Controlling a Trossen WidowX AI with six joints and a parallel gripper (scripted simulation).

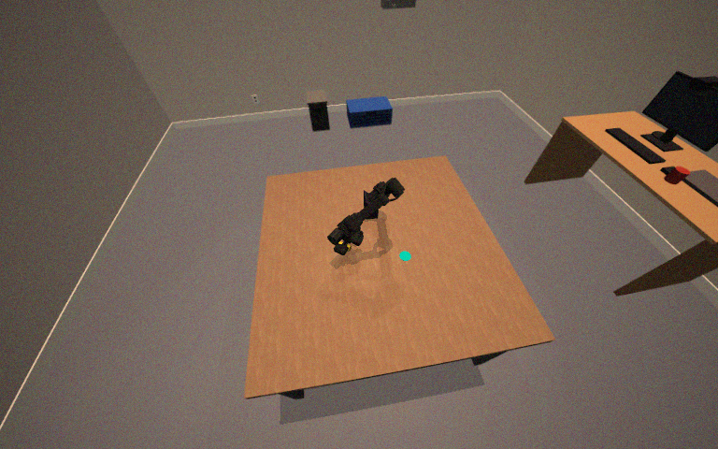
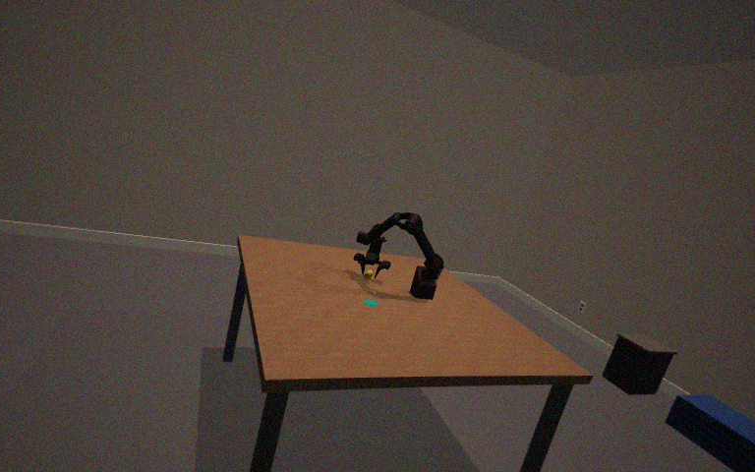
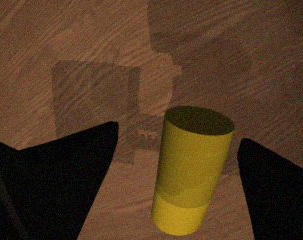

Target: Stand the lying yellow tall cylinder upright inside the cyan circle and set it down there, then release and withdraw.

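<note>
Right now the cyan circle is 290 mm to the left of my gripper tip, 80 mm ahead of it and 10 mm below it. Also, from my gripper tip: yellow tall cylinder: 20 mm to the right.
</note>
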